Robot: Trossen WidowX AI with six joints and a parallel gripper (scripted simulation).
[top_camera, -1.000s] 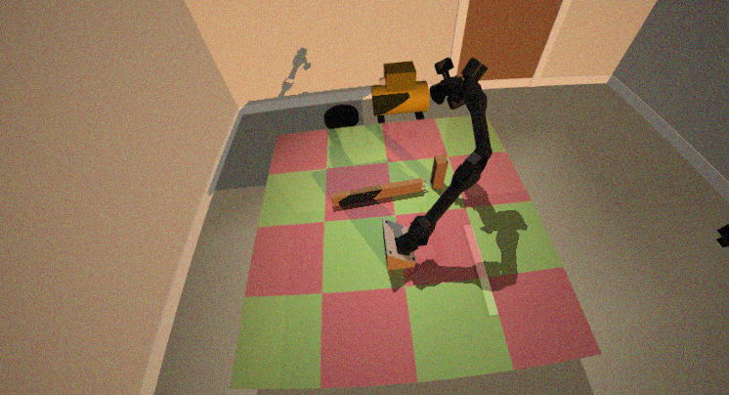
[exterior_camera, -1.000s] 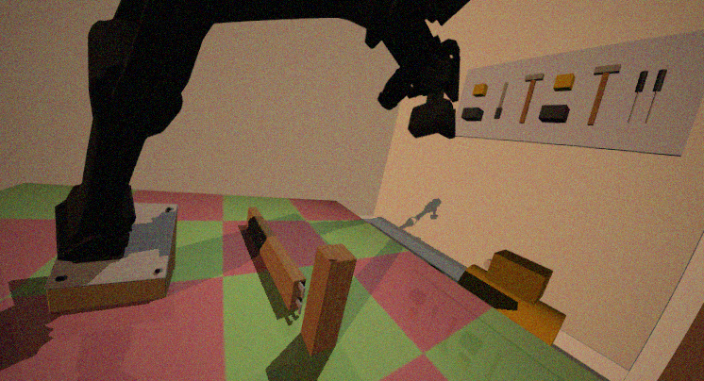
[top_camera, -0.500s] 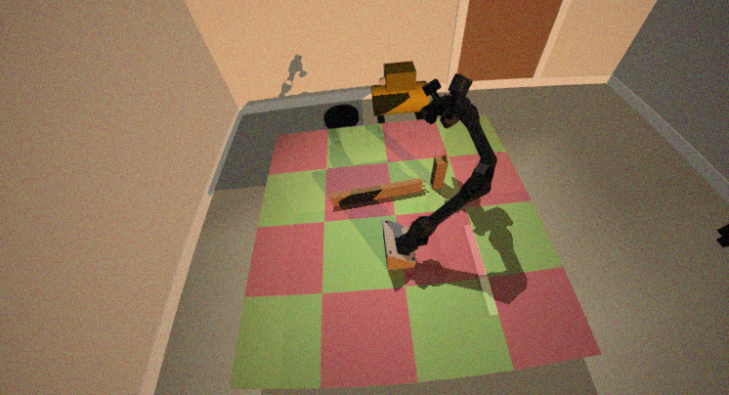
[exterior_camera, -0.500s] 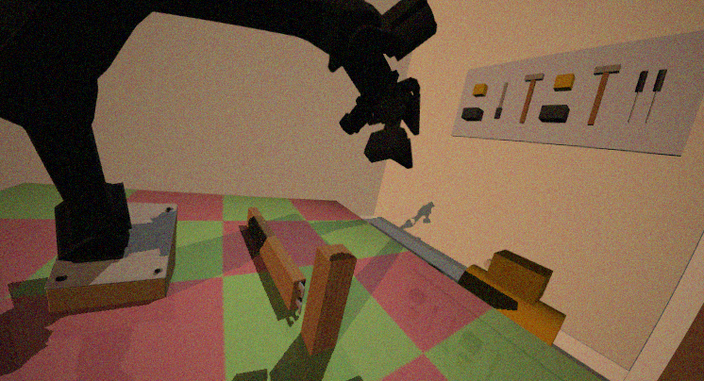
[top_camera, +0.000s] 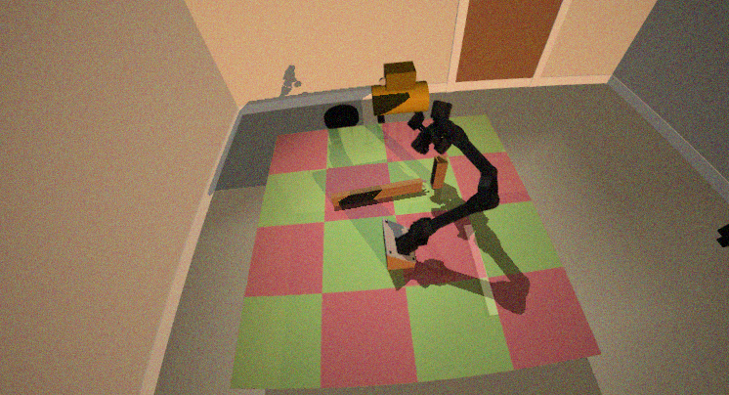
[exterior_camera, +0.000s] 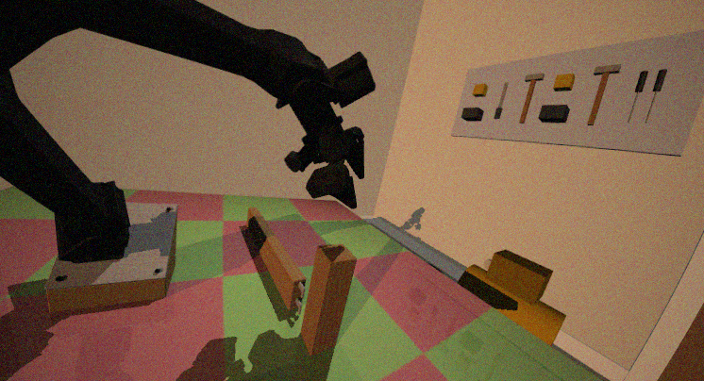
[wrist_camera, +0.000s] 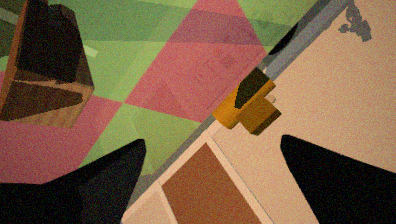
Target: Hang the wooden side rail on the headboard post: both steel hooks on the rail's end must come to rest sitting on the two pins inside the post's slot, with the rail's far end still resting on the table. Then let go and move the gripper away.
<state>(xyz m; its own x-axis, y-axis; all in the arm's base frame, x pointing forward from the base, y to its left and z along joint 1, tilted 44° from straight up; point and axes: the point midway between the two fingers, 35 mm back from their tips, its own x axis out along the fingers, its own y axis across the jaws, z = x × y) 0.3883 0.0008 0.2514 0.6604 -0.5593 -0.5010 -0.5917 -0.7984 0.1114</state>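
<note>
My gripper tip is 19 cm above the headboard post, 7 cm past it and 6 cm to the left of it.
</note>
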